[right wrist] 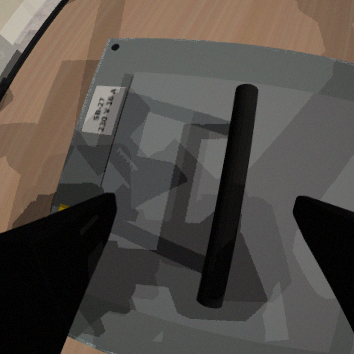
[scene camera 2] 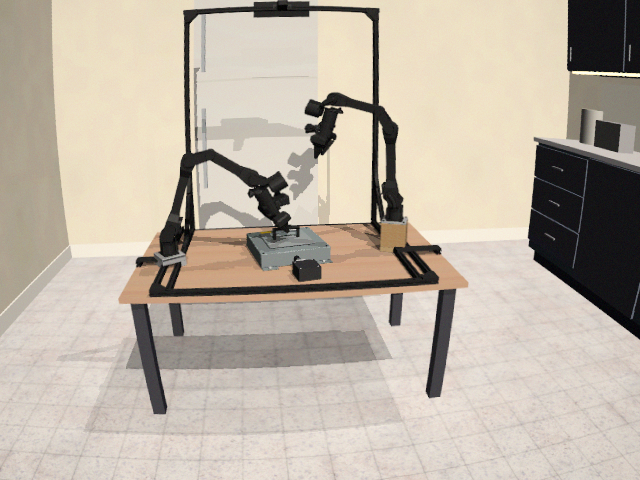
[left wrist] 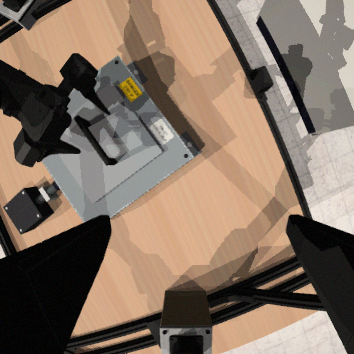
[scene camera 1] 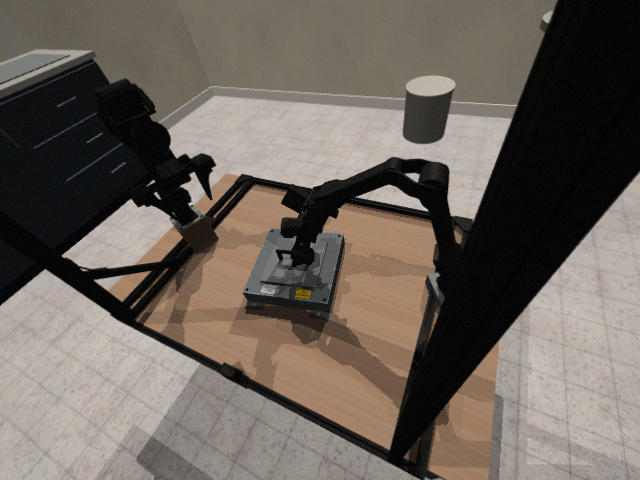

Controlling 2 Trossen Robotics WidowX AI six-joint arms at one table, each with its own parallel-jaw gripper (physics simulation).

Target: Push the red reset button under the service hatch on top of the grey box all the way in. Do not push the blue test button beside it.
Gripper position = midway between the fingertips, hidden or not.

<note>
The left gripper (scene camera 1: 194, 209) is open and holds nothing. Further things: the right gripper (scene camera 1: 294, 255) and a service hatch (scene camera 1: 278, 269).
The service hatch is seen too in the right wrist view (right wrist: 205, 171), in scene camera 2 (scene camera 2: 275, 239) and in the left wrist view (left wrist: 112, 147). The left gripper is seen too in scene camera 2 (scene camera 2: 318, 157) and in the left wrist view (left wrist: 199, 223). The right gripper is seen too in the right wrist view (right wrist: 206, 203), in scene camera 2 (scene camera 2: 283, 227) and in the left wrist view (left wrist: 93, 132).
</note>
